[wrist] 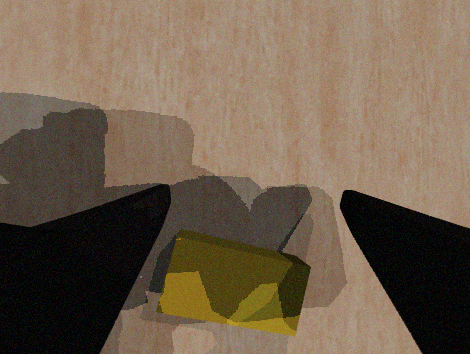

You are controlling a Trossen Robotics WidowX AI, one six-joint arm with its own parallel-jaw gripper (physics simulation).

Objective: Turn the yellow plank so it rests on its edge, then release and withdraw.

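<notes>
The yellow plank point(231, 285) is in the lower middle of the wrist view, slightly slanted, with a broad face toward the camera and narrow darker sides showing along its top and right. Shadow covers much of it, with brighter patches at its lower left and lower edge. My gripper point(255, 195) is open, with one black finger to the left of the plank and the other to the right. Nothing is between the fingertips. The left finger's inner edge appears close to the plank's left end, and a wider gap shows on the right. Whether they touch cannot be told.
The plank is on a light wood-grained table top point(300, 90). Dark overlapping shadows of the arm and gripper fall across the left and middle of the table and around the plank.
</notes>
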